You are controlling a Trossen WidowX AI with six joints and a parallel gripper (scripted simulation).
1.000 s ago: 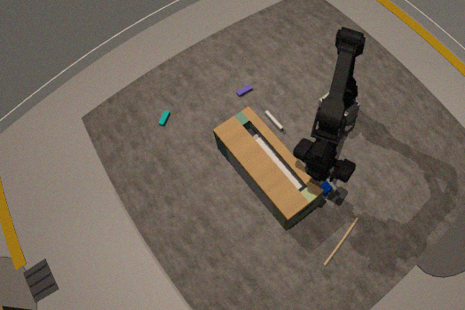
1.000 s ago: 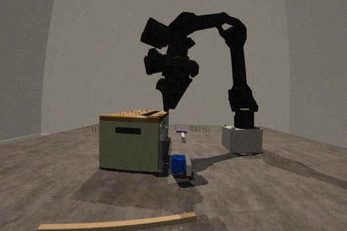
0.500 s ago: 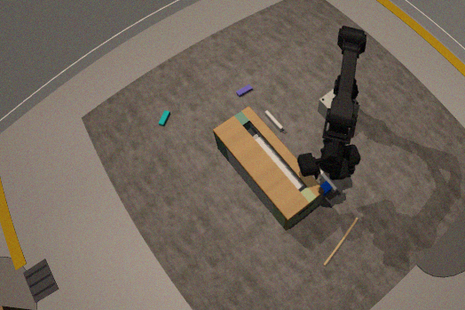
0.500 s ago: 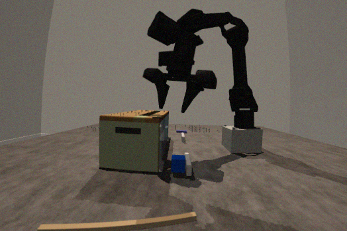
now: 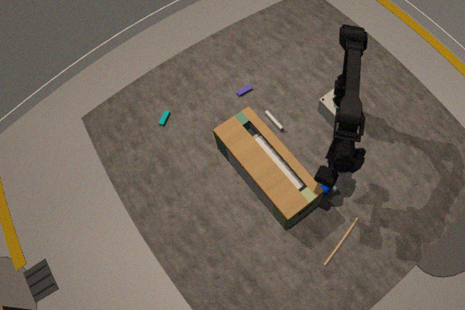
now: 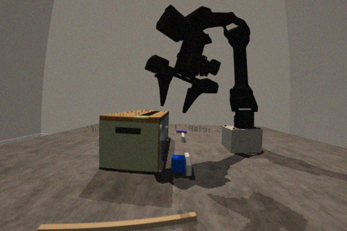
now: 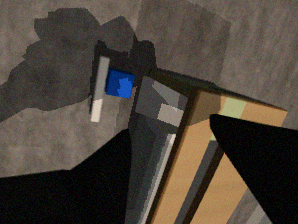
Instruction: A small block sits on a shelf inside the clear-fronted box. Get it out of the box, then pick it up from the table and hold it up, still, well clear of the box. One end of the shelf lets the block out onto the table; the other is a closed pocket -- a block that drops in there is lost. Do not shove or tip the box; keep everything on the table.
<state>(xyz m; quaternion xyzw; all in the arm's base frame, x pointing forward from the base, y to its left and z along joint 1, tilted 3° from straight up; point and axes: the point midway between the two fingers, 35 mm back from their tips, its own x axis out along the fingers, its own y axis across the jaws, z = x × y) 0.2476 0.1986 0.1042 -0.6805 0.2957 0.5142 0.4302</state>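
Right now my gripper tip is 13 cm above the blue block and 2 cm past it. The rest, counted from my gripper tip: box (16 cm to the right, 9 cm below, 7 cm ahead); then wooden stick (19 cm to the left, 14 cm below, 5 cm ahead); then purple piece (49 cm to the right, 14 cm below, 2 cm behind).
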